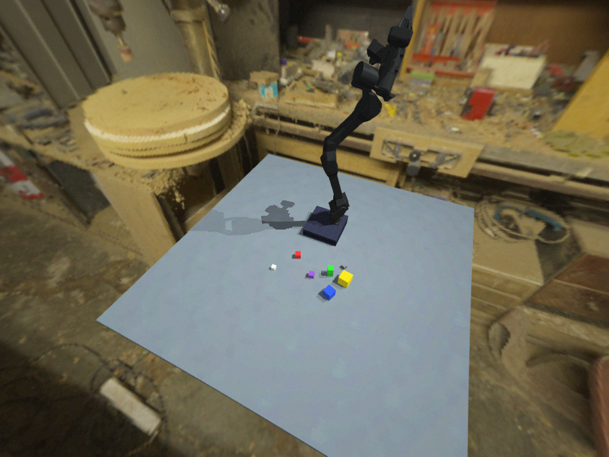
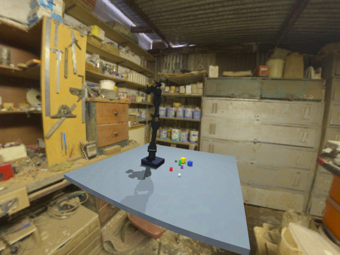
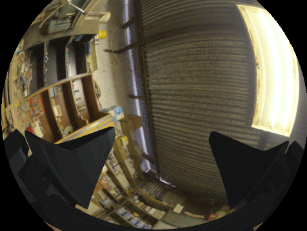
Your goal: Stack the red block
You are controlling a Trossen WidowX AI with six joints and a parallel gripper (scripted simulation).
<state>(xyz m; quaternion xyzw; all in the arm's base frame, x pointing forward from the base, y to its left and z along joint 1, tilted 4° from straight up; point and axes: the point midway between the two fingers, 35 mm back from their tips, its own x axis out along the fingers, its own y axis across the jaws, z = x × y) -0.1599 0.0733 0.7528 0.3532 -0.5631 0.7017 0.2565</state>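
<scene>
The red block is 83 cm below my gripper tip, 39 cm ahead of it and 15 cm to the right of it. Round my gripper tip: yellow block (82 cm below, 40 cm ahead, 10 cm to the left); then tiny grey block (83 cm below, 33 cm ahead, 6 cm to the left); then purple block (83 cm below, 45 cm ahead, 4 cm to the right).
</scene>
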